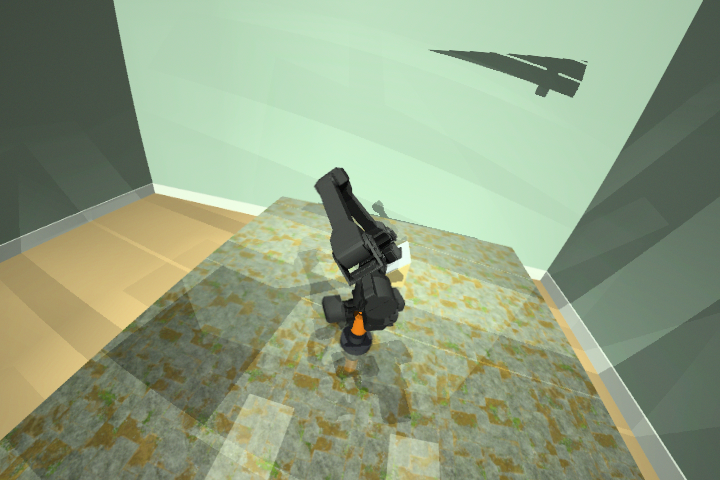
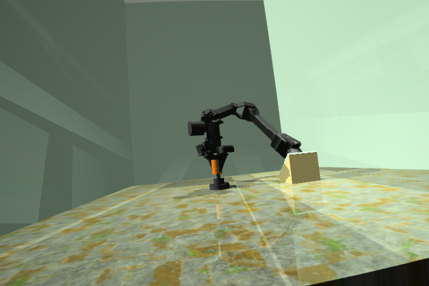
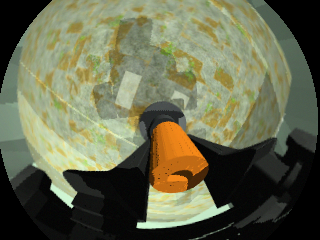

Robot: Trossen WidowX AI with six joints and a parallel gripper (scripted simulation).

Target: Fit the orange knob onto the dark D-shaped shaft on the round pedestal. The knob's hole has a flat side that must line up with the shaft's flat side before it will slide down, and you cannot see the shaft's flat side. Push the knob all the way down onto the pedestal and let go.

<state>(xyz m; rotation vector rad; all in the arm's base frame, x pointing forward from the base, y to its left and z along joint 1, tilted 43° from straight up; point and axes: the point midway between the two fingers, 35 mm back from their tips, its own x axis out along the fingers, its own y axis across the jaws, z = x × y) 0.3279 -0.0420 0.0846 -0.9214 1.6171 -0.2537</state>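
My gripper tip is now 20 mm below the orange knob. Round my gripper tip: D-shaped shaft 40 mm below.
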